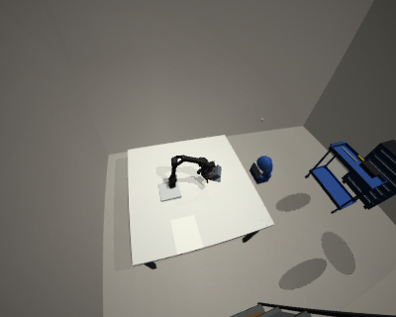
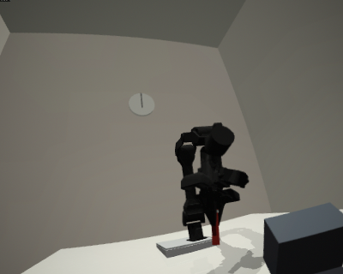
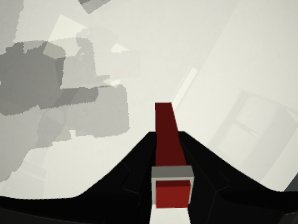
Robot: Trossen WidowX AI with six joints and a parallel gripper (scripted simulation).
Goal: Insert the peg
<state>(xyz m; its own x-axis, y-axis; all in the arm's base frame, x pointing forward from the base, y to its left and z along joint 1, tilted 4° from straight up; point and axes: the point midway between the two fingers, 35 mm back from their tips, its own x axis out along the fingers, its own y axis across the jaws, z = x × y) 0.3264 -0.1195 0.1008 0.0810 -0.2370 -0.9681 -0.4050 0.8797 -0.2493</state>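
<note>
The dark grey sloped panel lies 150 mm ahead of my gripper tip, 80 mm to the left of it and 50 mm below it. The rest, counted from my gripper tip: red peg: 20 mm above.
</note>
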